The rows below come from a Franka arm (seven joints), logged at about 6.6 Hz.
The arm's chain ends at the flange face. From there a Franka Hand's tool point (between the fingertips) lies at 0.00 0.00 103.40 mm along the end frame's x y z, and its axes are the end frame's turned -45 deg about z.
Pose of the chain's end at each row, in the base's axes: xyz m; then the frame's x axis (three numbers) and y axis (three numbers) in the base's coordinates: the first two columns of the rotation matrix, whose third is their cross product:
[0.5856 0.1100 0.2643 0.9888 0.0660 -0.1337 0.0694 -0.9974 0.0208]
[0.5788 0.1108 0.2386 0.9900 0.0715 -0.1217 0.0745 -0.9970 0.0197]
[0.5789 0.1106 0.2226 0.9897 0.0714 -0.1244 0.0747 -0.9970 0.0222]
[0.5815 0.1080 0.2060 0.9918 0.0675 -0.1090 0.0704 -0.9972 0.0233]
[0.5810 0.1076 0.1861 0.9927 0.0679 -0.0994 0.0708 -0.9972 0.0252]
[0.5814 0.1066 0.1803 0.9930 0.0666 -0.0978 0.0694 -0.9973 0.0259]
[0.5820 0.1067 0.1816 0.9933 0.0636 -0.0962 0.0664 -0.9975 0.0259]
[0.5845 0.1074 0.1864 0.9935 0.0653 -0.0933 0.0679 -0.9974 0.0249]
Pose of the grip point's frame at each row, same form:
[0.5720 0.1069 0.1619 0.6501 0.7519 -0.1092 0.7483 -0.6586 -0.0798]
[0.5664 0.1078 0.1360 0.6474 0.7555 -0.1000 0.7527 -0.6544 -0.0721]
[0.5662 0.1074 0.1200 0.6470 0.7555 -0.1037 0.7526 -0.6545 -0.0723]
[0.5704 0.1048 0.1032 0.6515 0.7529 -0.0936 0.7511 -0.6574 -0.0606]
[0.5709 0.1043 0.0832 0.6519 0.7531 -0.0881 0.7520 -0.6571 -0.0525]
[0.5715 0.1032 0.0774 0.6531 0.7523 -0.0875 0.7512 -0.6581 -0.0508]
[0.5722 0.1034 0.0787 0.6554 0.7503 -0.0863 0.7493 -0.6604 -0.0497]
[0.5750 0.1042 0.0835 0.6545 0.7514 -0.0836 0.7505 -0.6591 -0.0484]

